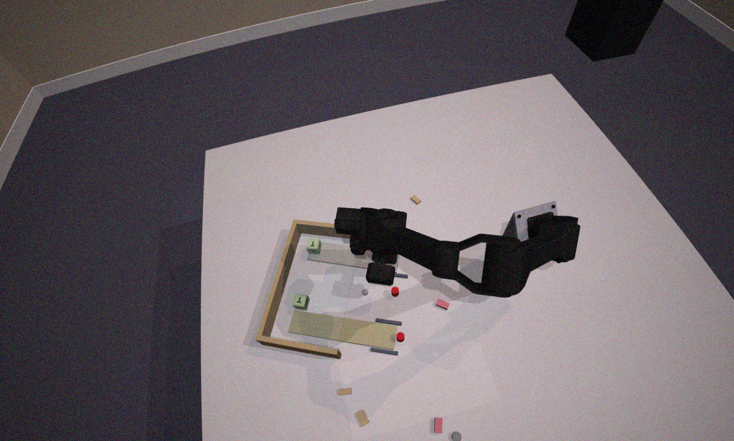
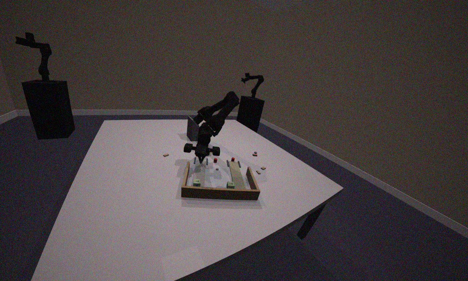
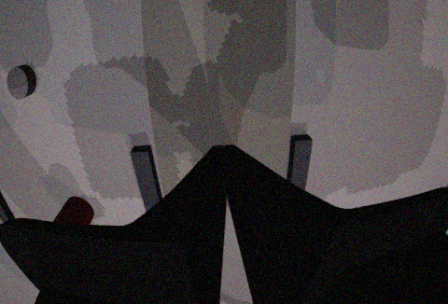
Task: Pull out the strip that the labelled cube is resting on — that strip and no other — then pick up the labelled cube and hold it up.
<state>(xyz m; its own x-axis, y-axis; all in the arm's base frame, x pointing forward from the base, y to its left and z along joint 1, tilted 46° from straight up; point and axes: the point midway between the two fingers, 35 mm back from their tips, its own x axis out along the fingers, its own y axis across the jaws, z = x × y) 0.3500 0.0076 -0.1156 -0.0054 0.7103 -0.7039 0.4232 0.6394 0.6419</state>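
The grey disc lies 7 cm to the left of my gripper tip and 7 cm ahead of it.
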